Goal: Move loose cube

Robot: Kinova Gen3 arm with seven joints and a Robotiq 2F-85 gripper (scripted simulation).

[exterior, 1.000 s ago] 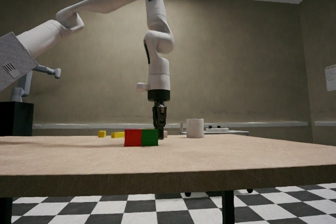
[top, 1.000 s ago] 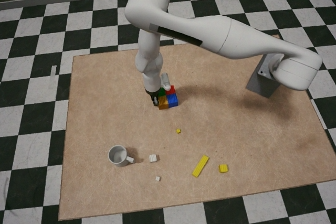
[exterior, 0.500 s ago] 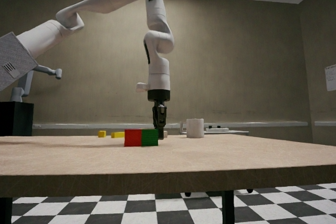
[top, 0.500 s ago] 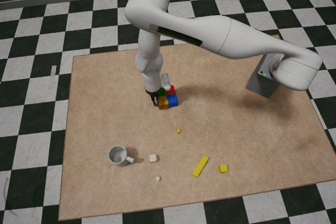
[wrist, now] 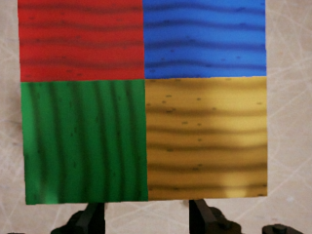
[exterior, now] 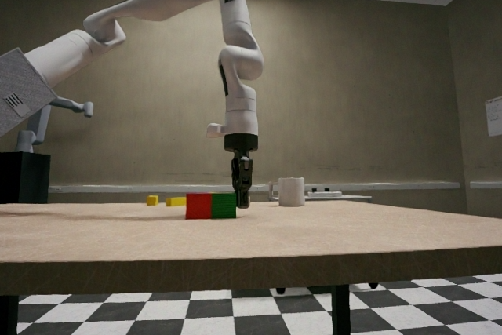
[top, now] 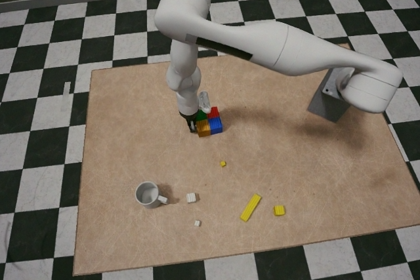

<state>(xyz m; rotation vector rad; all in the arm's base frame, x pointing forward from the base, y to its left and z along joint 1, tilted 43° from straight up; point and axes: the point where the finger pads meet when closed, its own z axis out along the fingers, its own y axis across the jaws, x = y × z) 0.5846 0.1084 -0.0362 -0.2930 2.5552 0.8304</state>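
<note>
My gripper is now 3 cm past the green cube, 4 cm to the left of it and 1 cm above it. Also, from my hand: red cube (8 cm behind, 5 cm to the right, 1 cm below); blue cube (10 cm behind, 1 cm to the right, 1 cm below); orange cube (5 cm behind, 1 cm to the left, 1 cm below).
</note>
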